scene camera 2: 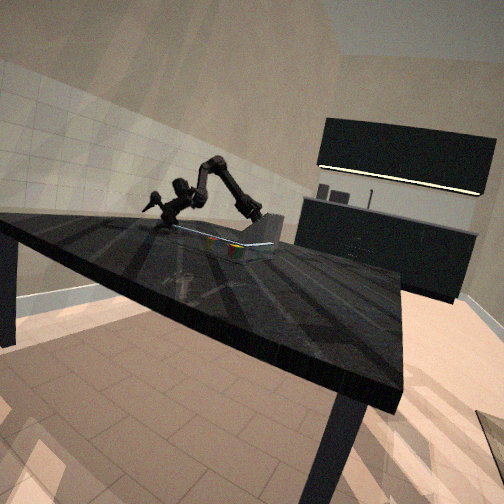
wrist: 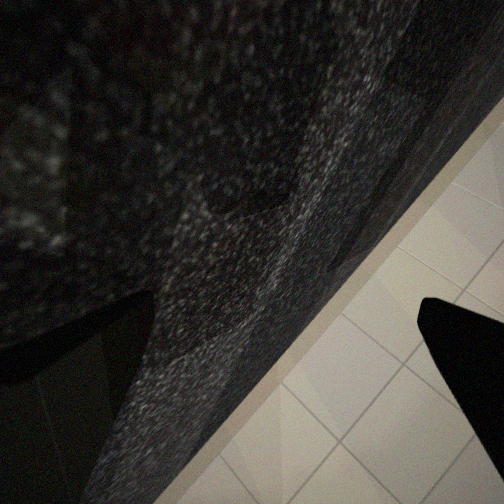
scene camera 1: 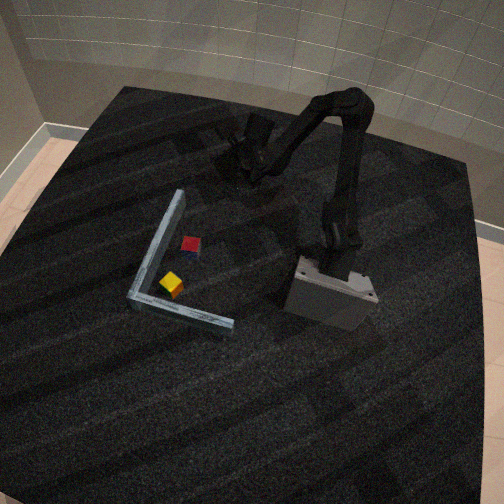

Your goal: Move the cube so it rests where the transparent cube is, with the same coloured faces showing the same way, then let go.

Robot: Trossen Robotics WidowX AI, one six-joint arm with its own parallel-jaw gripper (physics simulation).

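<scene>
A cube with a red top [scene camera 1: 190, 244] lies on the black table inside an L-shaped grey bracket [scene camera 1: 163, 268]. A second cube with a yellow top [scene camera 1: 171, 284] sits nearer the bracket's corner. I cannot tell which one is the transparent one. Both show small in the second scene view [scene camera 2: 226, 245]. My gripper [scene camera 1: 245, 152] hangs above the far part of the table, well away from both cubes. In the wrist view its two dark fingers [wrist: 290, 370] stand wide apart with nothing between them, over the table edge.
The arm's grey base [scene camera 1: 330, 290] stands right of the bracket. The table's far edge and a tiled floor [wrist: 400, 380] lie under the gripper. A tiled wall [scene camera 1: 300, 40] rises behind.
</scene>
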